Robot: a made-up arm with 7 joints. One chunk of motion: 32 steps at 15 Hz.
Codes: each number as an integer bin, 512 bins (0 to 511) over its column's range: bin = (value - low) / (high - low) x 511, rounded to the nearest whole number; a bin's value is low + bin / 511 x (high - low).
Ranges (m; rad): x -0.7..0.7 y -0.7..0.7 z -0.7..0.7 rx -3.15..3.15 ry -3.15..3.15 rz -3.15..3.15
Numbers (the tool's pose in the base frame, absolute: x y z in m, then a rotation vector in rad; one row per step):
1: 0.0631 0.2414 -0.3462 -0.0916 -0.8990 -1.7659
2: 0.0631 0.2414 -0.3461 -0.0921 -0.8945 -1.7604
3: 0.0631 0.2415 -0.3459 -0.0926 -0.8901 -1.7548
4: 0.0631 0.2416 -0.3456 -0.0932 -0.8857 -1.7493
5: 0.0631 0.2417 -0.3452 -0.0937 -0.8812 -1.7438
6: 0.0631 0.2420 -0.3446 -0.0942 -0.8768 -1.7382
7: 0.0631 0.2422 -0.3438 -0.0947 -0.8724 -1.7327
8: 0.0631 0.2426 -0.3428 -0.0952 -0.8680 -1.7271
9: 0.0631 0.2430 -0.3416 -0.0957 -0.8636 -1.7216
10: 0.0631 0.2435 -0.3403 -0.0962 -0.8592 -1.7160
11: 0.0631 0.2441 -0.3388 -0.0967 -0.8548 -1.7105
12: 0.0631 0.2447 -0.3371 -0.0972 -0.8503 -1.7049
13: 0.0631 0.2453 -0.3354 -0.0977 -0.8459 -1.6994
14: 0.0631 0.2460 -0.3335 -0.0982 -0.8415 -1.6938
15: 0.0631 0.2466 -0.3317 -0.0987 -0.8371 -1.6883
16: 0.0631 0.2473 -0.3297 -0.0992 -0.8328 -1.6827
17: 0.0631 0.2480 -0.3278 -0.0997 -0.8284 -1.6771
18: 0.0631 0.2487 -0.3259 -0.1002 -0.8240 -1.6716
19: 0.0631 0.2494 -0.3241 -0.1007 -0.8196 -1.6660
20: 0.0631 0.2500 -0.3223 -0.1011 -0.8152 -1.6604
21: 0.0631 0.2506 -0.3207 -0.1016 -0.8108 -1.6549
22: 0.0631 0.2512 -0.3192 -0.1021 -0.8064 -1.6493
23: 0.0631 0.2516 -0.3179 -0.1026 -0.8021 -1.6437
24: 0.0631 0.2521 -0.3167 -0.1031 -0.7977 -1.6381
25: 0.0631 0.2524 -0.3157 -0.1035 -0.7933 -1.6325
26: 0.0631 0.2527 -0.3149 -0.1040 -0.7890 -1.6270
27: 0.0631 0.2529 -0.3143 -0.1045 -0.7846 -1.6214
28: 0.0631 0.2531 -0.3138 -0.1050 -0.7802 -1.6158
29: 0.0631 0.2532 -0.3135 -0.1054 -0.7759 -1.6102
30: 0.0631 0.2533 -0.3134 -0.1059 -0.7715 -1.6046
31: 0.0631 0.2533 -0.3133 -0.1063 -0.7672 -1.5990
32: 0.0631 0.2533 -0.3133 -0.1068 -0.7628 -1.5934
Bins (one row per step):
1: 279 344 129 248 183 112
2: 279 344 129 248 183 113
3: 279 344 129 248 183 113
4: 279 344 129 248 184 114
5: 279 344 130 248 184 114
6: 279 344 130 248 184 115
7: 279 344 130 248 185 115
8: 279 344 130 248 185 115
9: 279 344 131 248 185 116
10: 279 344 131 248 186 116
11: 279 345 132 248 186 117
12: 279 345 132 248 187 117
13: 279 345 133 248 187 118
14: 279 345 134 248 187 118
15: 279 346 134 247 188 119
16: 279 346 135 247 188 119
17: 279 346 136 247 188 119
18: 279 346 137 247 189 120
19: 279 347 137 247 189 120
20: 279 347 138 247 189 121
21: 279 347 138 247 190 121
22: 279 347 139 247 190 122
23: 279 347 139 247 190 122
24: 279 348 140 247 191 123
25: 279 348 140 247 191 123
26: 279 348 141 247 192 124
27: 279 348 141 247 192 124
28: 279 348 141 247 192 124
29: 279 348 141 247 193 125
30: 279 348 141 247 193 125
31: 279 348 141 247 193 126
32: 279 348 141 247 194 126

